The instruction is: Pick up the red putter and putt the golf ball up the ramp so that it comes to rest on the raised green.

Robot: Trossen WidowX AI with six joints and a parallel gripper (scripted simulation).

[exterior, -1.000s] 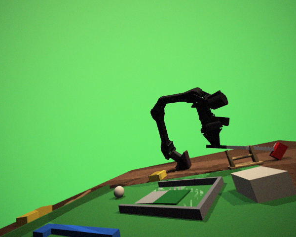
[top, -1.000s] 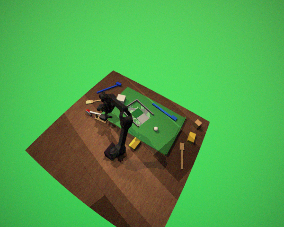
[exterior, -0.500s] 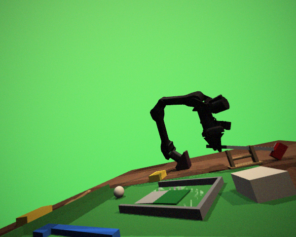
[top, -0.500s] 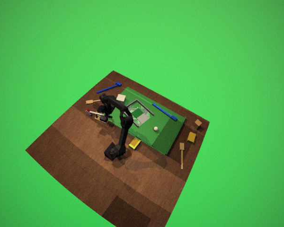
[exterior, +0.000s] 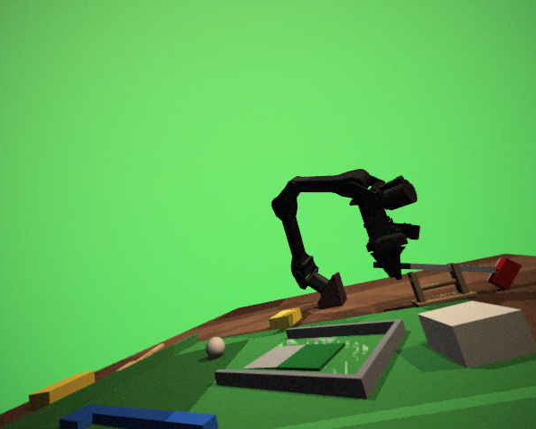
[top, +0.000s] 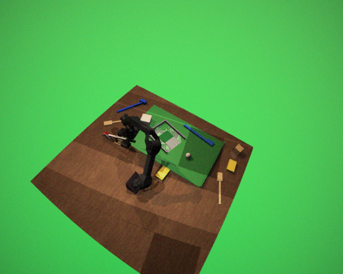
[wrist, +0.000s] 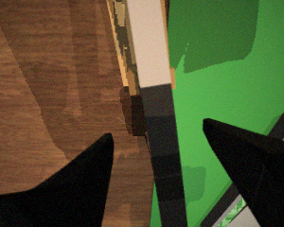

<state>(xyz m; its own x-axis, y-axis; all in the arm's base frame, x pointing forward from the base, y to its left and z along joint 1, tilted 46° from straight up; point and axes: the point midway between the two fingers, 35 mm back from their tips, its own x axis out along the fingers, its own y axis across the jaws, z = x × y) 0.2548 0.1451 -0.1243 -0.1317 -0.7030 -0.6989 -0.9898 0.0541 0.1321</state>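
Right now my gripper tip is 80 mm to the right of the wooden stand, 30 mm above it and 10 mm past it. From my gripper tip the other things lie so: red putter 110 mm to the left, 10 mm behind; blue putter 380 mm ahead, 220 mm to the left, 60 mm below; green mat 270 mm to the right, 220 mm ahead, 70 mm below.
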